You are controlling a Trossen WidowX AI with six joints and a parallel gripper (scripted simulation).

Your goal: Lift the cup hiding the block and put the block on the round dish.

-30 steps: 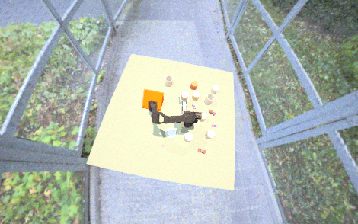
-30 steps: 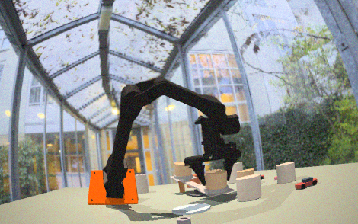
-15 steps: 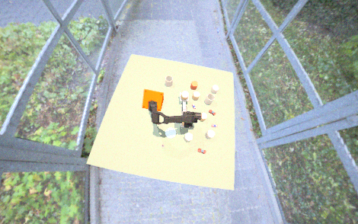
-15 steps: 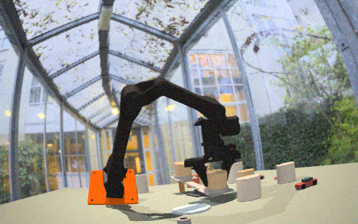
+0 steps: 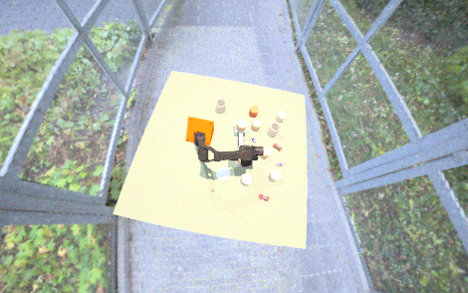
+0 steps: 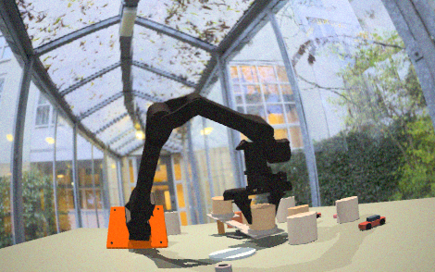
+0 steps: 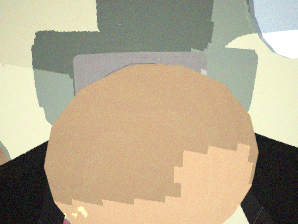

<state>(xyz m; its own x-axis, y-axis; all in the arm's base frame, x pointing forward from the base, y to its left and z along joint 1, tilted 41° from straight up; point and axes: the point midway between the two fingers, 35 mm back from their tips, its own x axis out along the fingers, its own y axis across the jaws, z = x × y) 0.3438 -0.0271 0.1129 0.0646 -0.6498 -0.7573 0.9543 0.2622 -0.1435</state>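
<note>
Now: gripper tip 10 mm above the pale green block. Also, from my gripper tip: balance: 30 mm behind, 130 mm to the left, 30 mm below; then balance beam: 40 mm behind, 130 mm to the left, 20 mm below; then round pale dish: 110 mm behind, 120 mm to the right, 50 mm below.
</note>
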